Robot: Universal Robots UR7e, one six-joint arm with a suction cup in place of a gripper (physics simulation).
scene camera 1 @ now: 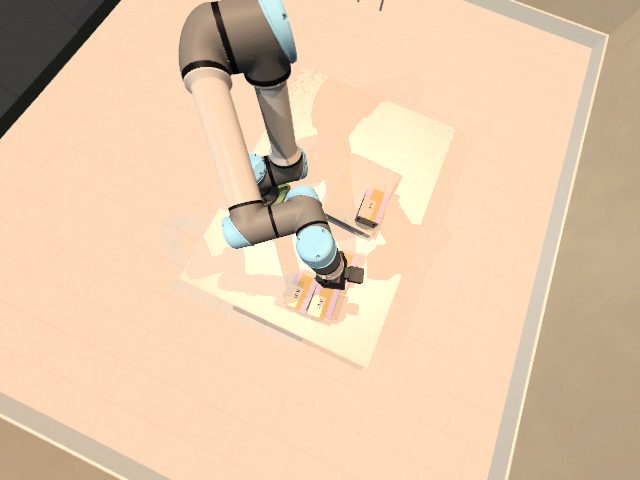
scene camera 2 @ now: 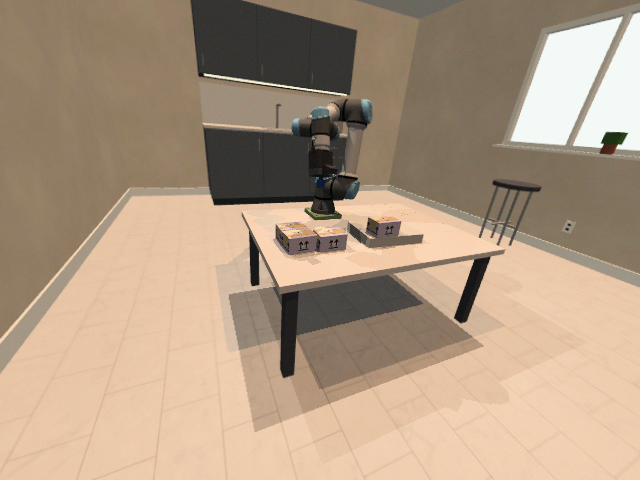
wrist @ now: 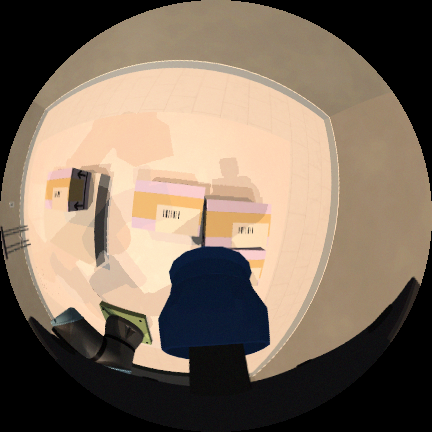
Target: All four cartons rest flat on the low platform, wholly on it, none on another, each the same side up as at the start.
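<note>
One carton rests flat on the low grey platform, arrows pointing up. Three more cartons lie close together on the table to the platform's left. Two of them show fully from above. In scene camera 2 they are the front pair, with the third carton behind them; in the wrist view the cup half hides it. My suction cup hangs well above this group and holds nothing.
The cartons and platform are on a table with dark legs. The arm's green base plate is at the table's back edge. A stool stands to the right, and dark cabinets line the back wall.
</note>
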